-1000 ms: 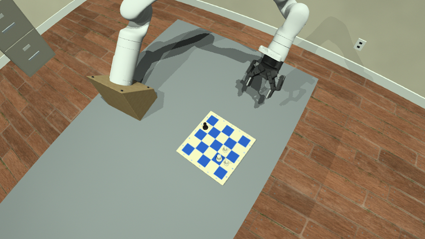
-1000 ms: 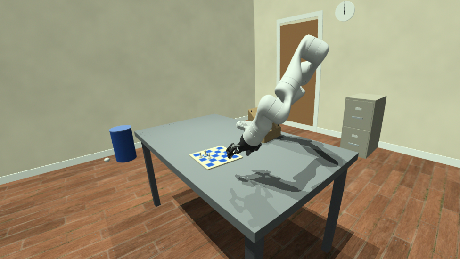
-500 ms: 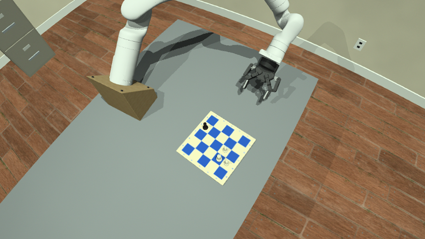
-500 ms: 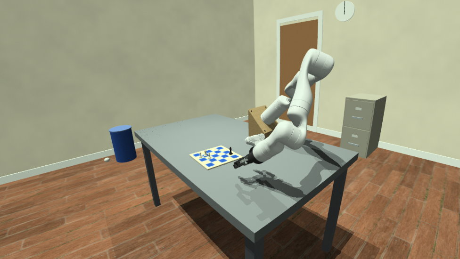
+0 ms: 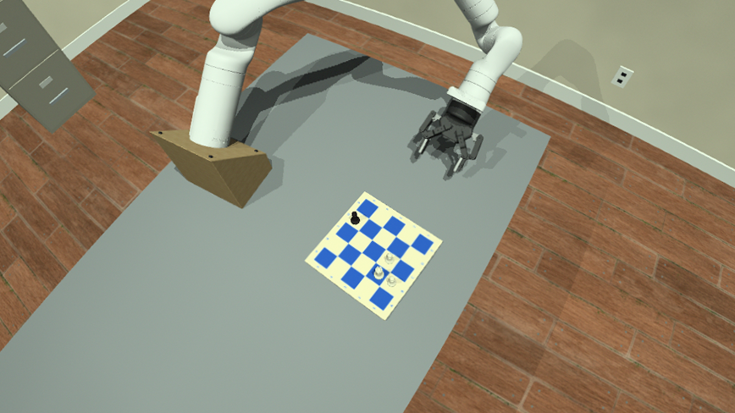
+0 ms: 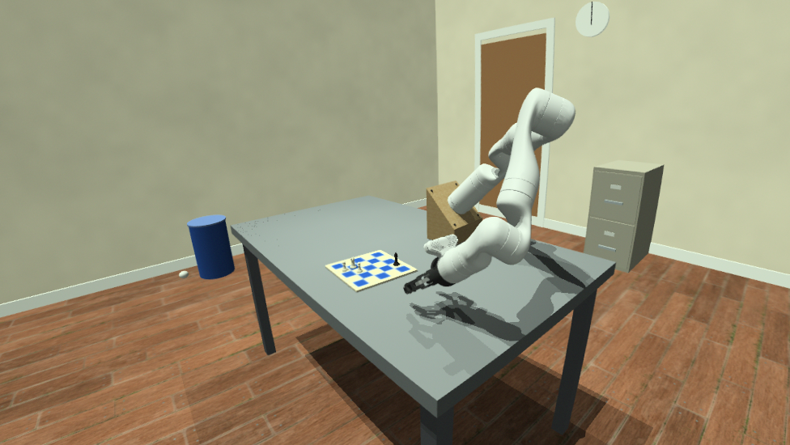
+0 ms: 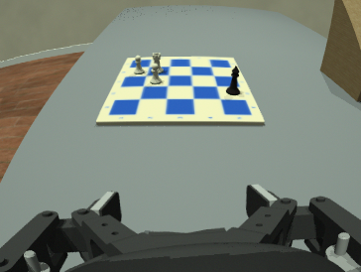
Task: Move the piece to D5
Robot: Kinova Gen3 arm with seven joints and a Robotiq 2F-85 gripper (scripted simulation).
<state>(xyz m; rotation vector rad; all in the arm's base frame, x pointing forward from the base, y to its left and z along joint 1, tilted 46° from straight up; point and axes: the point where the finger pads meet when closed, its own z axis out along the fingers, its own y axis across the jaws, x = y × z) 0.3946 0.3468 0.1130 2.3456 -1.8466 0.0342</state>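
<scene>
The black pawn is 7 cm behind my hand, 23 cm to the right of it and 2 cm below it. Also, from my hand: chessboard: 1 cm ahead, 26 cm to the right, 5 cm below.
</scene>
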